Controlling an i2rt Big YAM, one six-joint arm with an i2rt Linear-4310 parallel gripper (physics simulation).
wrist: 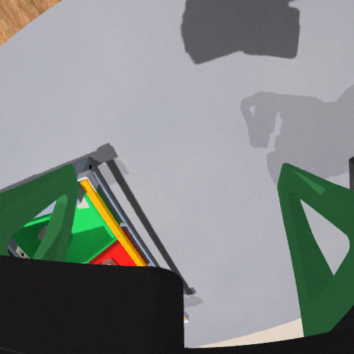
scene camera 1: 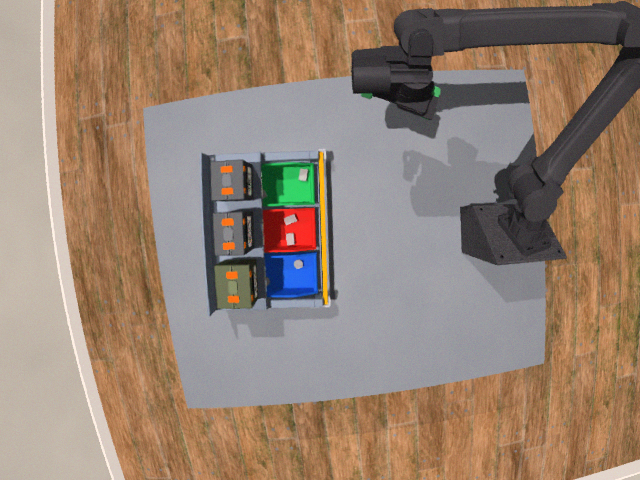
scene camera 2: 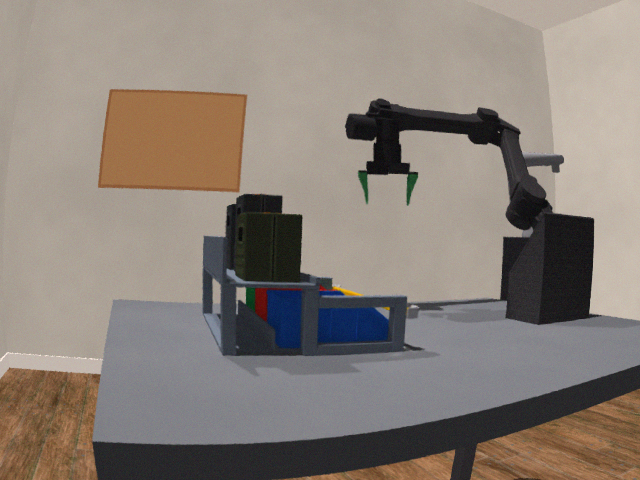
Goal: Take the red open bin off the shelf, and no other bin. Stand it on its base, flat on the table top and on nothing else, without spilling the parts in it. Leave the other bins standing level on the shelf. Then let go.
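Frame: origin at the arm's base, x ahead, y left, z up, level; metres.
Seen in the pictures: gripper, fingertip midpoint: (scene camera 1: 395,99) (scene camera 2: 387,205); arm's base at its link origin: (scene camera 1: 523,234) (scene camera 2: 556,241).
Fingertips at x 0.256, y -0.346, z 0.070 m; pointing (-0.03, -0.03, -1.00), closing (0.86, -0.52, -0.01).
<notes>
Offsets run from my fingertips to a thing's top centre. Level surfaces: height alone.
The red open bin {dy +0.216, dx +0.308, dz -0.168 m} (scene camera 1: 305,230) (scene camera 2: 261,305) (wrist: 119,254) sits in the middle of the shelf's lower level, with two light parts inside. The green bin {dy +0.106, dx +0.286, dz -0.168 m} (scene camera 1: 284,191) (wrist: 95,229), holding a part, is on one side. The blue bin {dy +0.326, dx +0.329, dz -0.168 m} (scene camera 1: 283,276) (scene camera 2: 354,325), holding a round part, is on the other. All three stand in the shelf (scene camera 1: 206,232) (scene camera 2: 309,322). My gripper (scene camera 1: 402,93) (scene camera 2: 387,203) (wrist: 177,175) is open and empty, pointing down high above the table, off to the green bin's side and away from the shelf. In the wrist view the gripper body hides much of the shelf.
A yellow bar {dy +0.236, dx +0.205, dz -0.184 m} (scene camera 1: 323,227) (wrist: 116,226) runs along the shelf's front, before the bins. Two dark grey cases {dy +0.082, dx +0.376, dz -0.025 m} (scene camera 1: 226,179) {dy +0.192, dx +0.397, dz -0.015 m} (scene camera 1: 228,234) and a taller-looking olive case {dy +0.308, dx +0.425, dz -0.050 m} (scene camera 1: 232,286) (scene camera 2: 268,248) stand on the upper level behind the bins. The arm's base is on the table {dz -0.249 m} (scene camera 1: 423,330) (scene camera 2: 361,403).
</notes>
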